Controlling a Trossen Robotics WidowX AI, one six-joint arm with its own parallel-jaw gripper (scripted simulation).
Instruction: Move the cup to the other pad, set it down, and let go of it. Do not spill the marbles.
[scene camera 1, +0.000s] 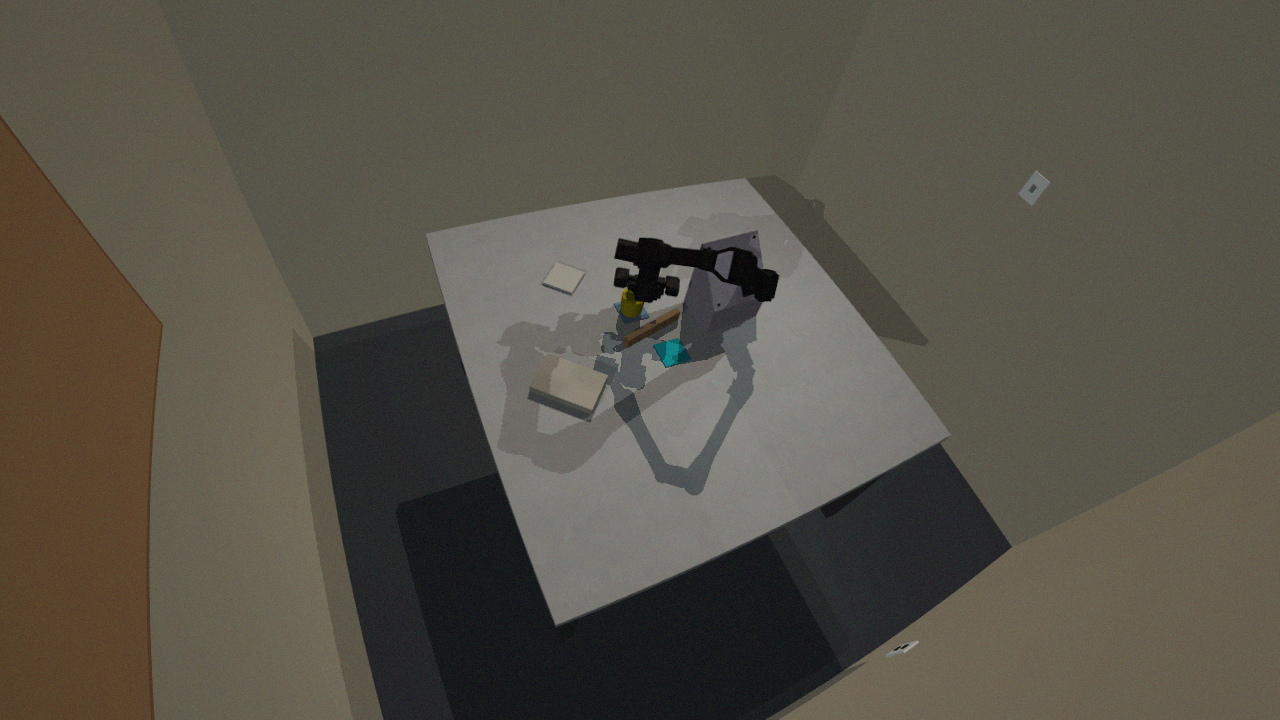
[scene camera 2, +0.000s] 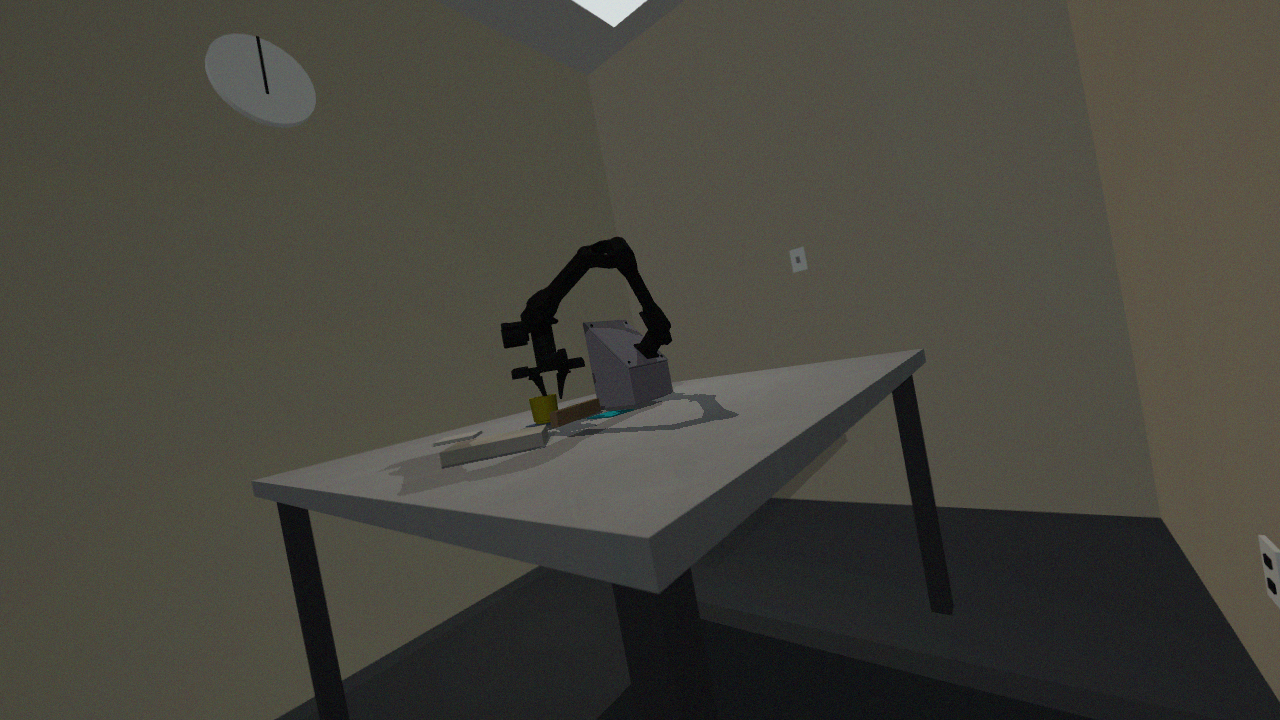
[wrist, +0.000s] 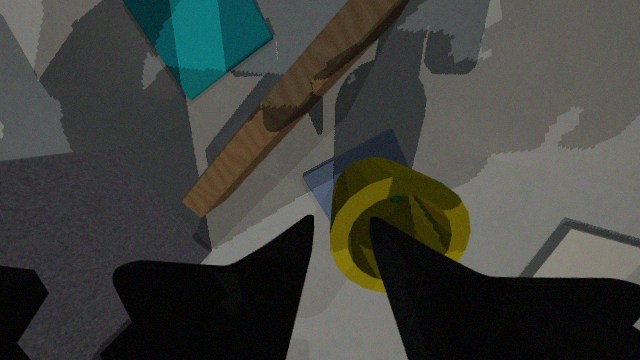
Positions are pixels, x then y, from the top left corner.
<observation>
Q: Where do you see a beige block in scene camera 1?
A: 565, 382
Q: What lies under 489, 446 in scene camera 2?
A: A beige block.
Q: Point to a flat white tile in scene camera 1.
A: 564, 278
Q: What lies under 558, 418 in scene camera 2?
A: A wooden bar.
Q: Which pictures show my gripper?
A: Scene camera 1, scene camera 2 and the wrist view: all of them.
</observation>
